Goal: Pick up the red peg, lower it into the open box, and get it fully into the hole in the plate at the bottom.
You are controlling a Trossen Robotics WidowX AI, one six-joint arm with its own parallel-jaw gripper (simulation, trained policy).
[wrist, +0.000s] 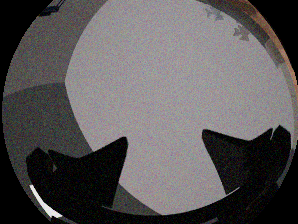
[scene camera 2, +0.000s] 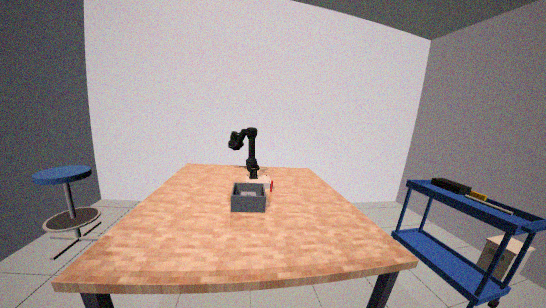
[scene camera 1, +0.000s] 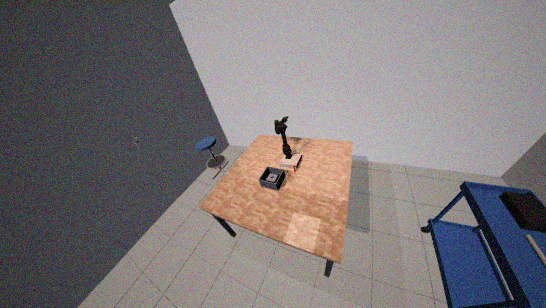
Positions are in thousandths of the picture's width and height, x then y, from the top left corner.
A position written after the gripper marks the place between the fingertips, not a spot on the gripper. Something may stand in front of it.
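Note:
The gripper is visible (wrist: 555, 618). A dark box (scene camera 2: 439, 661) is also visible; in the wrist view the box is out of frame.

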